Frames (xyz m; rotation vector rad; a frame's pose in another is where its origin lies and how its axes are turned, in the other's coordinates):
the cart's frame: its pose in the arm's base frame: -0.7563 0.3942 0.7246 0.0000 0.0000 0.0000
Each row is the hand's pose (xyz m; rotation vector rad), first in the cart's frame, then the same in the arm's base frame.
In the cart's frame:
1: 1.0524 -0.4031 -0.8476 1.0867 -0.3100 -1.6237
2: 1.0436 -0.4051 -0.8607 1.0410 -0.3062 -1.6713
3: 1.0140 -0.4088 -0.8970 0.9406 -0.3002 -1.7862
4: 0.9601 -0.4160 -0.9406 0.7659 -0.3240 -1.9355
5: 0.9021 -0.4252 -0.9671 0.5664 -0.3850 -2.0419
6: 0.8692 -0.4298 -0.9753 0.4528 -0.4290 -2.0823
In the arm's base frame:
1: 0.2961 -0.0089 -0.1230 1.0867 -0.3100 -1.6237
2: 0.2873 -0.0109 -0.1361 1.0410 -0.3062 -1.6713
3: 0.2577 -0.0146 -0.1724 0.9406 -0.3002 -1.7862
4: 0.2038 -0.0218 -0.2160 0.7659 -0.3240 -1.9355
5: 0.1458 -0.0310 -0.2425 0.5664 -0.3850 -2.0419
6: 0.1129 -0.0356 -0.2507 0.4528 -0.4290 -2.0823

